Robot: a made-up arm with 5 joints.
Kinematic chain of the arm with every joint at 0, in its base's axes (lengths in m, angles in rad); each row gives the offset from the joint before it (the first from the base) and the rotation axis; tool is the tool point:
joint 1: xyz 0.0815 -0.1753 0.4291 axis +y
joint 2: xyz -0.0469 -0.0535 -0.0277 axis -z
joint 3: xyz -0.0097 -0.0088 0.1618 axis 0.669 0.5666 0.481
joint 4: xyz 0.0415 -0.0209 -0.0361 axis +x
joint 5: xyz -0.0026 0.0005 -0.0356 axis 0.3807 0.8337 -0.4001
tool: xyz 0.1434 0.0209 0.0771
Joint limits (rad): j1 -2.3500..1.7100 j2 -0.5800..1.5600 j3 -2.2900..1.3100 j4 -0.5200..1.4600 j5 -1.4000..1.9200
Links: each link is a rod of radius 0.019 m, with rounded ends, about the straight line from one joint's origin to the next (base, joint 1, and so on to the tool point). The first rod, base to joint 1, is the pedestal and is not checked.
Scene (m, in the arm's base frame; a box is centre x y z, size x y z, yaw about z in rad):
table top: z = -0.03
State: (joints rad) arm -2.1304 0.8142 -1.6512 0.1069 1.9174
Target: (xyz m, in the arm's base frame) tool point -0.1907 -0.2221 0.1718
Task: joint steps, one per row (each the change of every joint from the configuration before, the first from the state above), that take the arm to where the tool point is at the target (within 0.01 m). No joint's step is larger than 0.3 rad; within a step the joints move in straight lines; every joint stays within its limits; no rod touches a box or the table.
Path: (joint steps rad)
1: 0.2102 0.1448 -0.1175 -0.1049 -0.0008
2: 0.2102 0.1447 -0.1174 -0.1049 -0.0009
3: 0.2102 0.1448 -0.1175 -0.1050 -0.0008

